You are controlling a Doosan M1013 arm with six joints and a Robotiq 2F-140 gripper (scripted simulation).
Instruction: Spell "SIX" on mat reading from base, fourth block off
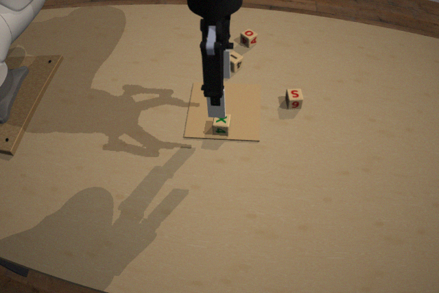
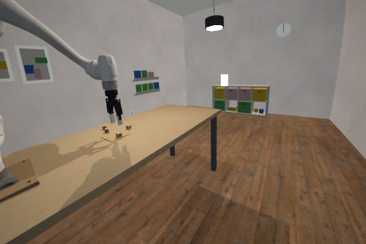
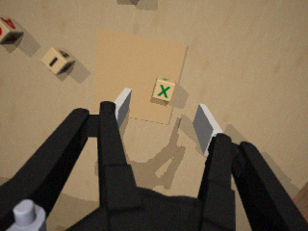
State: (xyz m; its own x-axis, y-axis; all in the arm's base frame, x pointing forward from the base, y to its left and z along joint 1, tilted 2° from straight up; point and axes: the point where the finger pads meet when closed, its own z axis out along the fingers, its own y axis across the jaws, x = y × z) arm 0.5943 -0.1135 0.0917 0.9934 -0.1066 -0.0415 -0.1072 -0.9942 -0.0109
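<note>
Right now the S block is 14 cm ahead of my hand, 11 cm below it and 6 cm to the left of it. Also, from my hand: tan mat 12 cm below, 5 cm to the left, 1 cm ahead; then I block 17 cm to the left, 11 cm below, 3 cm ahead; then letter block 11 cm below.
</note>
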